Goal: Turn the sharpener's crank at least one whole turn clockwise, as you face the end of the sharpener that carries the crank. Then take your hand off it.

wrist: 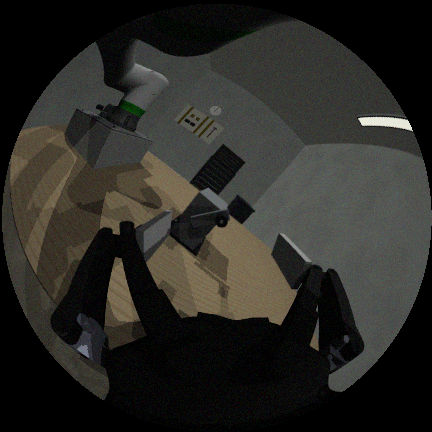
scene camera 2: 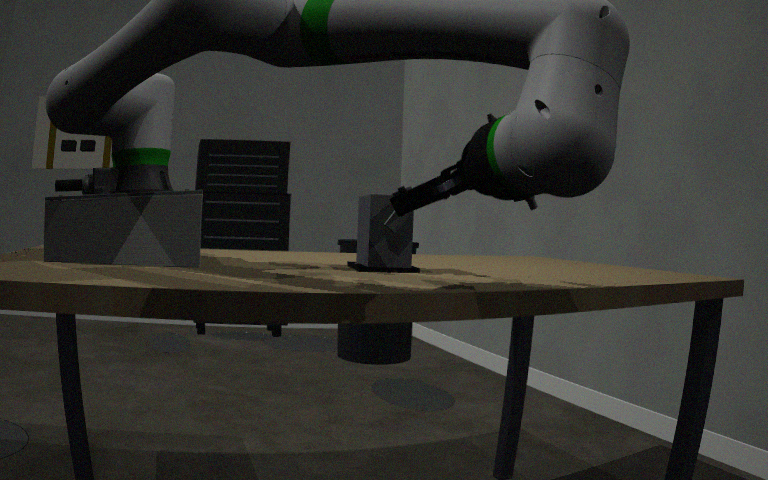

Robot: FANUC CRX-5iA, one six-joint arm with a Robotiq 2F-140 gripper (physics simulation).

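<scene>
The sharpener point(scene camera 2: 370, 226) point(wrist: 213, 199) is an upright grey box on a dark base plate, standing on the wooden table point(scene camera 2: 254, 305) point(wrist: 250, 280). In the wrist view its crank point(wrist: 206, 216) is a thin arm across the end facing me, pointing right, with a round black knob point(wrist: 221, 220) near the box's right edge. In scene camera 2 I cannot make out the crank. My gripper point(scene camera 2: 396, 206) point(wrist: 224, 234) is wide open and empty. In the wrist view its two pads stand apart to the left and right of the knob; neither visibly touches it.
The robot's grey pedestal point(scene camera 2: 121, 232) point(wrist: 120, 150) stands at the left of the table. A black drawer cabinet point(scene camera 2: 244, 195) point(wrist: 218, 169) and a dark bin point(scene camera 2: 373, 342) point(wrist: 241, 209) stand beyond the table. A wall is at the right.
</scene>
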